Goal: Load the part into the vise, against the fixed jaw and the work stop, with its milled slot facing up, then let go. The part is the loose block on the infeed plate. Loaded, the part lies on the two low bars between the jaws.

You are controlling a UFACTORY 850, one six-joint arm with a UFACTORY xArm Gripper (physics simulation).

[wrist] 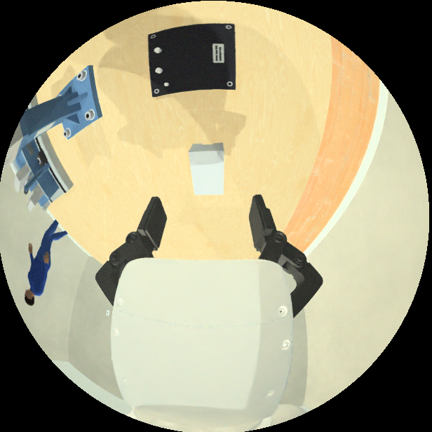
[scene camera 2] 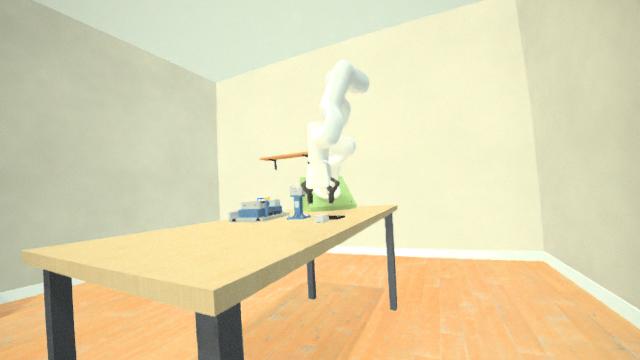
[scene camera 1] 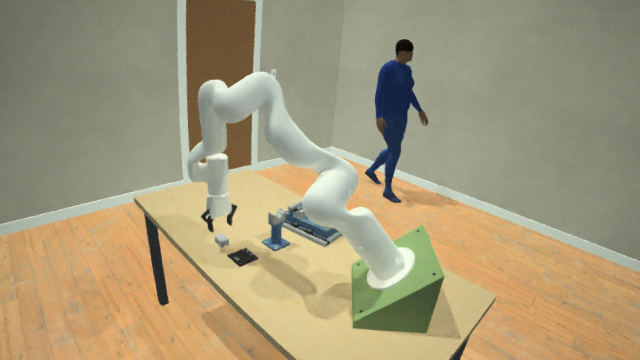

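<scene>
The part, a light grey block (scene camera 1: 221,240) (scene camera 2: 321,218) (wrist: 207,172), sits on the table beside the black infeed plate (scene camera 1: 242,257) (scene camera 2: 337,217) (wrist: 192,62), off the plate. In the wrist view a small notch shows at its edge toward the plate; whether that is the milled slot I cannot tell. My gripper (scene camera 1: 220,226) (scene camera 2: 320,201) (wrist: 205,205) is wide open and empty, above the block and apart from it. The blue and grey vise (scene camera 1: 325,234) (scene camera 2: 254,210) (wrist: 45,175) stands across the table; its jaws and low bars are partly hidden by the arm in scene camera 1.
A blue stand (scene camera 1: 276,235) (scene camera 2: 298,206) (wrist: 82,102) with a grey top rises between the block and the vise. The green wedge base (scene camera 1: 400,305) carries the arm. A person in blue (scene camera 1: 395,95) (wrist: 41,265) is on the floor beyond the table.
</scene>
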